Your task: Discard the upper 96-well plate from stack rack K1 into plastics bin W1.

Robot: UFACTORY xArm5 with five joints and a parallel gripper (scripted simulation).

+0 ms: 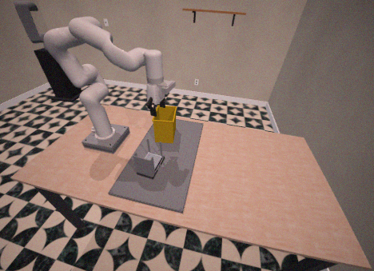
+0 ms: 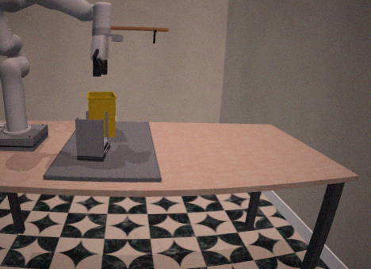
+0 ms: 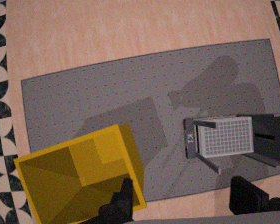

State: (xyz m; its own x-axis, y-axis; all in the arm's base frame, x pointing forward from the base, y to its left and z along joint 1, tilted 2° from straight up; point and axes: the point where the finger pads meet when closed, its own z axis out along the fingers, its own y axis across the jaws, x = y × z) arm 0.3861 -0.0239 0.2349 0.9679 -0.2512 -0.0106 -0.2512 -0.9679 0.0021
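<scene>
Now: the white 96-well plate 25 cm below my hand, 15 cm to the right of it and 2 cm behind it. Also, from my hand: yellow plastics bin 20 cm below, 14 cm to the left.
</scene>
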